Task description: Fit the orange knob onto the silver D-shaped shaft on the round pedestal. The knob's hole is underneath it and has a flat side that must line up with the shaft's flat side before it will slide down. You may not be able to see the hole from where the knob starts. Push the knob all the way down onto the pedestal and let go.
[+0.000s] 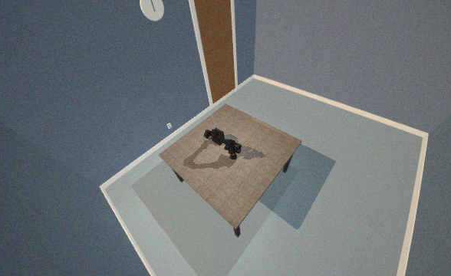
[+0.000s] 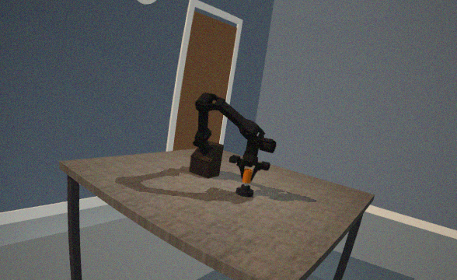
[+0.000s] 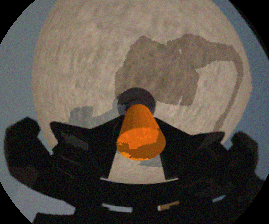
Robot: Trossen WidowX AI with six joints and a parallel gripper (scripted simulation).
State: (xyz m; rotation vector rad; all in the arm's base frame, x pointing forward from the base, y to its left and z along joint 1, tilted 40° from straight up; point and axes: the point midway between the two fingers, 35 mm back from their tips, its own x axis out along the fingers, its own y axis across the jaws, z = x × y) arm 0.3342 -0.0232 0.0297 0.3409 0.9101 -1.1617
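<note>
My gripper tip is 4 cm above the dark round pedestal. The rest, counted from my gripper tip: orange knob 3 cm above.
</note>
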